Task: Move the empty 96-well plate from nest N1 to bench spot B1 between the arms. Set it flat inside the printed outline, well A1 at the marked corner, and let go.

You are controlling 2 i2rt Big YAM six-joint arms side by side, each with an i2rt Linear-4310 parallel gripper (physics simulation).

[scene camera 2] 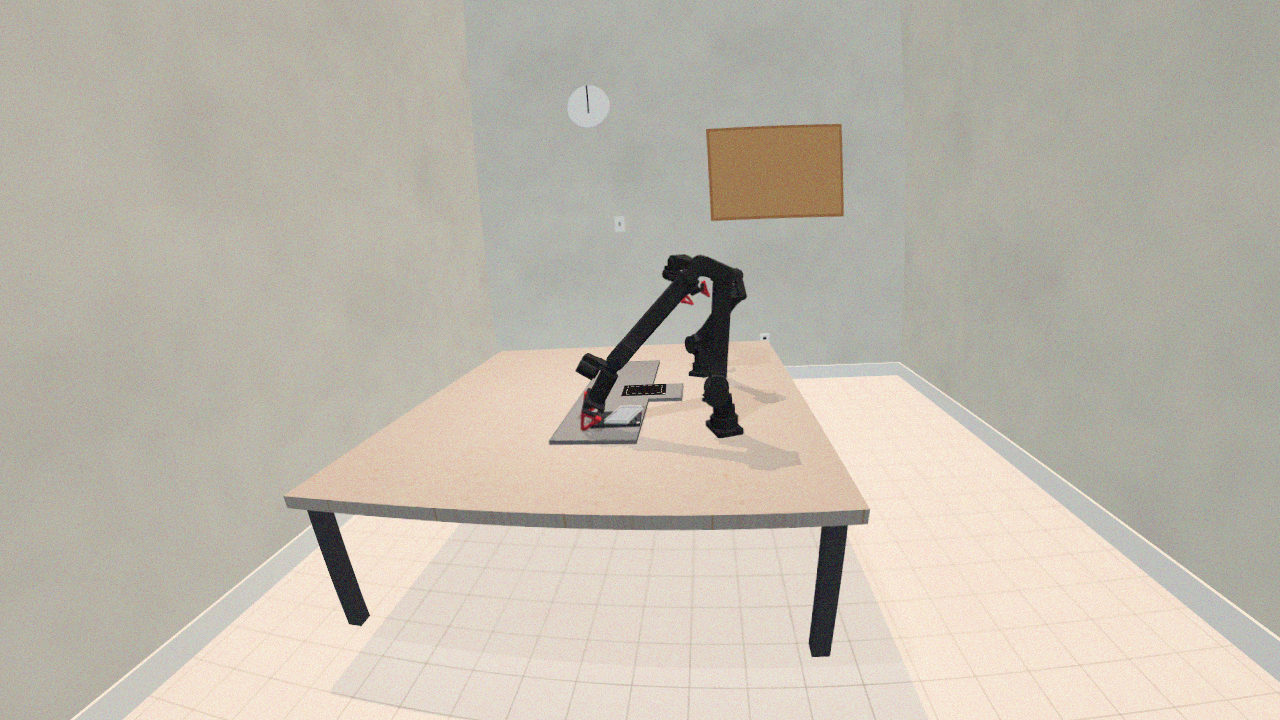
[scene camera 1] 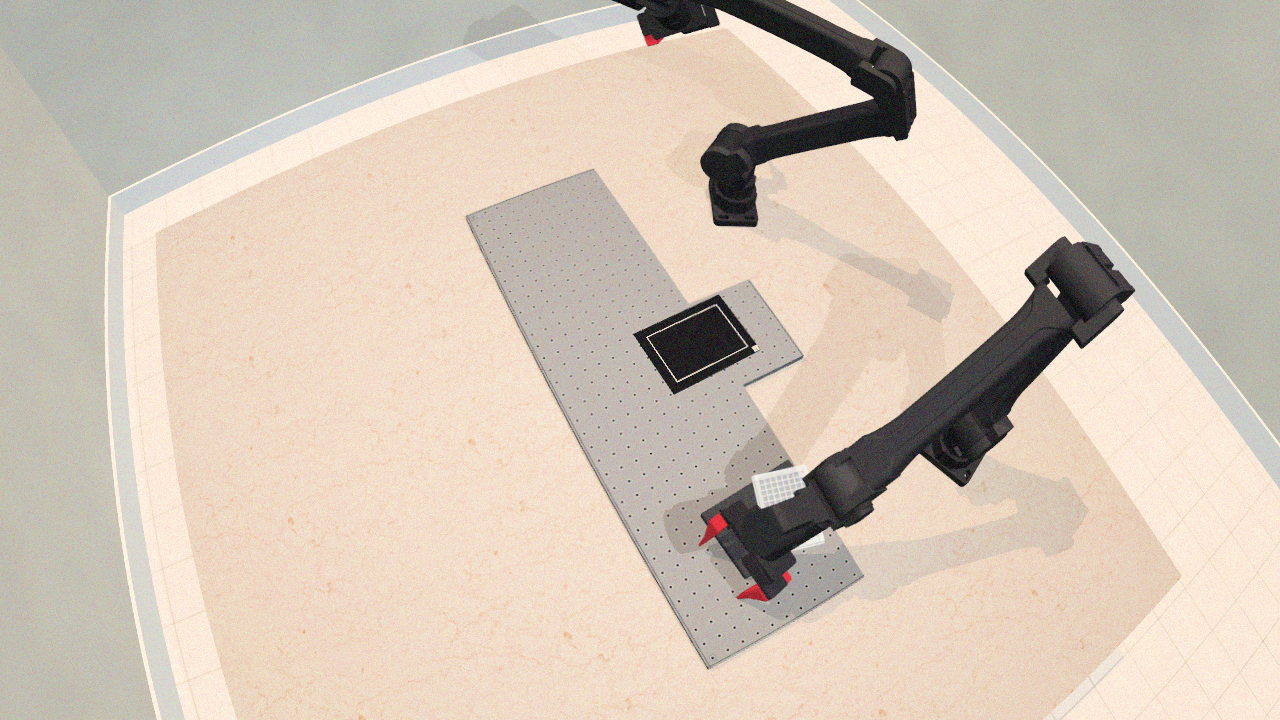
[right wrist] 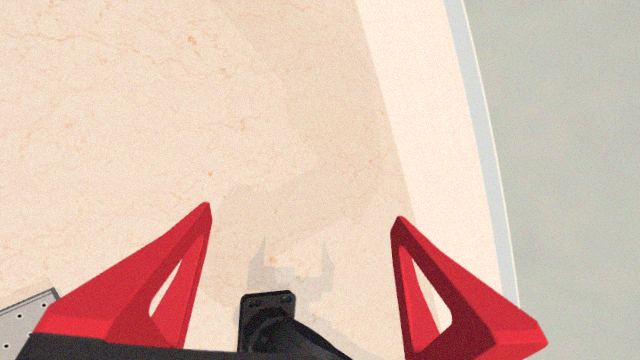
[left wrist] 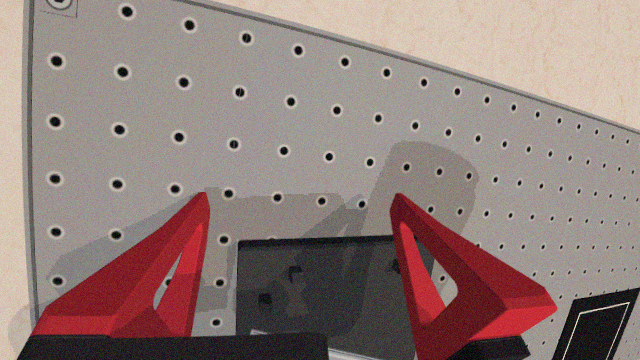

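Pixels of known places: left gripper, fingertip midpoint: (scene camera 2: pixel 583 422) (scene camera 1: pixel 720 570) (left wrist: pixel 303 201); right gripper, fingertip midpoint: (scene camera 2: pixel 701 300) (scene camera 1: pixel 685 27) (right wrist: pixel 304 217); left arm's base, origin of the base link: (scene camera 2: pixel 724 429) (scene camera 1: pixel 948 450); right arm's base, origin of the base link: (scene camera 2: pixel 702 373) (scene camera 1: pixel 732 204) (right wrist: pixel 264 328).
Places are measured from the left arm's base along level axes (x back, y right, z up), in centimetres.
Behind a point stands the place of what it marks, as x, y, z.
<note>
The white 96-well plate (scene camera 1: pixel 779 486) @[-27.0, 19.6, 4.5] (scene camera 2: pixel 623 414) @[-29.2, 14.4, 4.5] lies askew at nest N1 and looks tilted in scene camera 2; my left arm hides part of it. A strip of its edge shows at the bottom of the left wrist view. The dark nest N1 (left wrist: pixel 330 280) @[-37.2, 18.6, 2.5] shows small pegs. My left gripper (scene camera 1: pixel 719 570) @[-42.1, 18.1, 2.3] (left wrist: pixel 303 201) @[-42.1, 18.1, 2.3] is open and empty, its tips past the nest's edge, above the grey board. My right gripper (scene camera 2: pixel 696 295) @[24.3, 83.1, 28.9] (right wrist: pixel 304 217) @[24.3, 83.1, 28.9] is open and empty, high above the table. Bench spot B1 (scene camera 1: pixel 698 344) @[-14.9, 45.2, 1.5] (scene camera 2: pixel 644 389) @[-14.6, 45.7, 1.5] (left wrist: pixel 597 332) @[-18.2, 47.0, 1.5] is a black area with a white outline and a marked corner (scene camera 1: pixel 756 347) @[-8.6, 37.8, 1.5].
The grey perforated board (scene camera 1: pixel 572 295) @[-22.0, 67.2, 1.3] (left wrist: pixel 150 105) @[-48.0, 12.3, 1.3] carries the nest and B1. The bases of both arms stand on the table (scene camera 2: pixel 465 447) @[-81.2, 16.2, 0.0] at the board's right in scene camera 1. My left arm reaches low over the nest. Part of an arm base (right wrist: pixel 267 305) @[18.6, 64.8, 1.5] shows below the right gripper.
</note>
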